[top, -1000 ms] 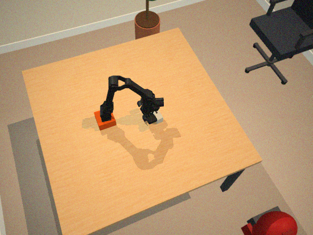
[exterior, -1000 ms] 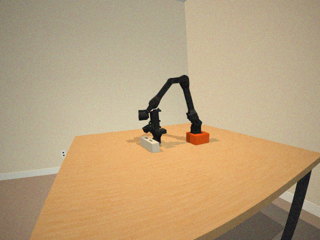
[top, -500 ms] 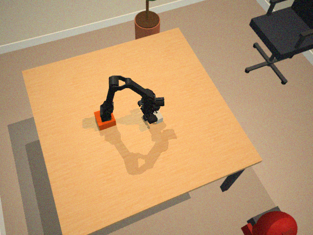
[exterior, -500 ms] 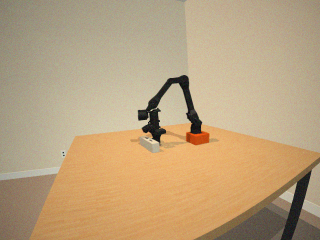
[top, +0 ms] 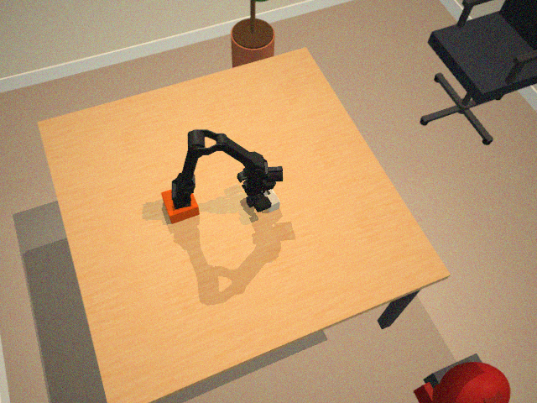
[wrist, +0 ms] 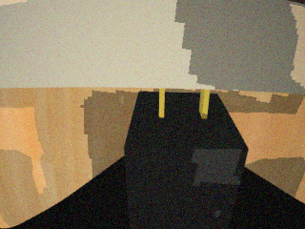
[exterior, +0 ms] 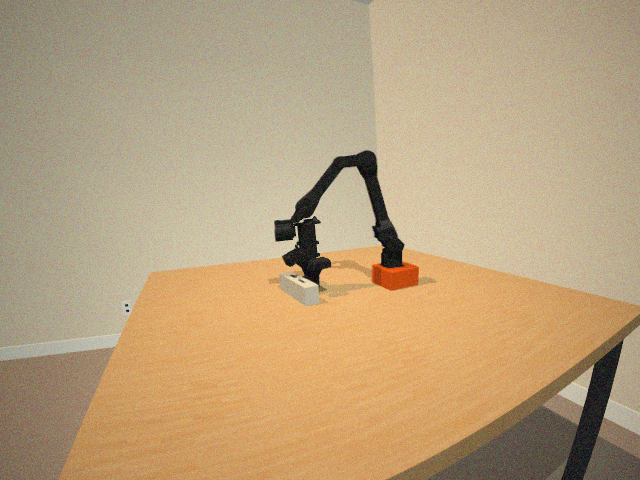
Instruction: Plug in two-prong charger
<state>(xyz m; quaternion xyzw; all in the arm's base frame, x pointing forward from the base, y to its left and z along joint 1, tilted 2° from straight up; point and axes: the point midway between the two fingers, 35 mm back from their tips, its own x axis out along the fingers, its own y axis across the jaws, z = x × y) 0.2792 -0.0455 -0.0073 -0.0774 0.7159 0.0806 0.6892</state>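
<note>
Now: the dark two-prong charger 2 cm ahead of my gripper tip and 1 cm above it.
</note>
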